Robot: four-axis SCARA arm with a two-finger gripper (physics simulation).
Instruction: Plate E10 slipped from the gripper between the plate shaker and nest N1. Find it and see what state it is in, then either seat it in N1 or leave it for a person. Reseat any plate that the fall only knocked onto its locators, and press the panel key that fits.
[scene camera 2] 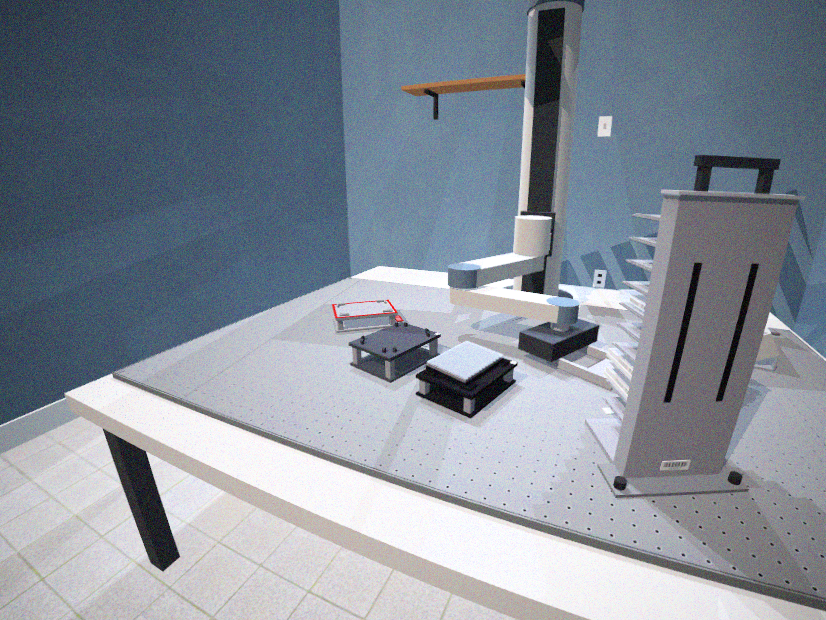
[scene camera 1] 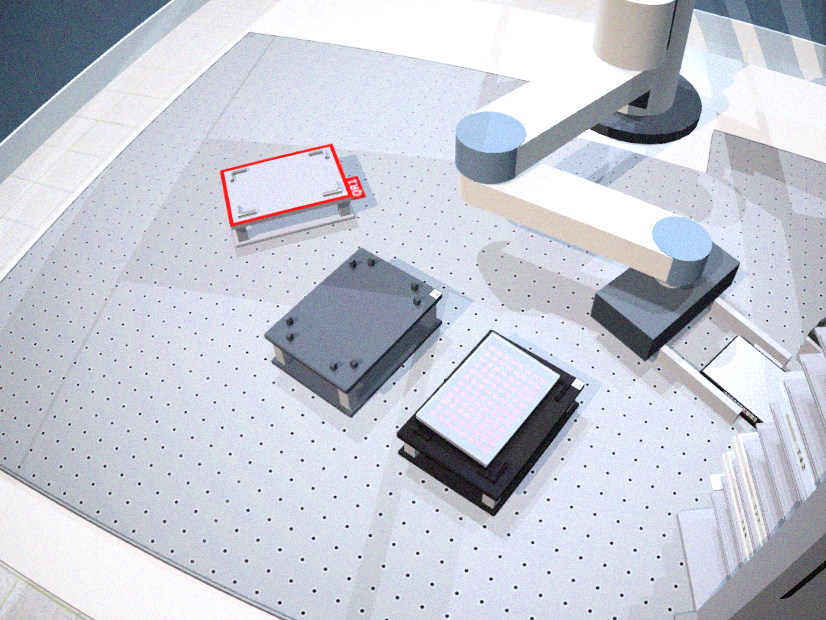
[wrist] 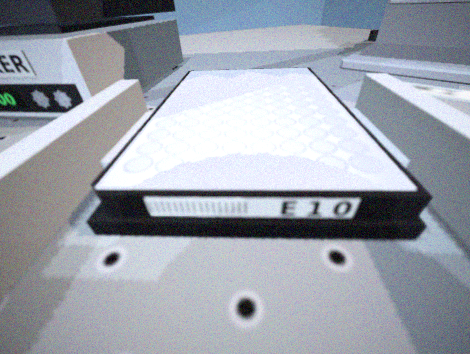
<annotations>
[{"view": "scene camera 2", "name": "my gripper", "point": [626,375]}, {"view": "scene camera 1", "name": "my gripper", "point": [763,388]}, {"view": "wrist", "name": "my gripper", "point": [248,98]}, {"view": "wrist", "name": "grey shaker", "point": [61,61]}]
</annotations>
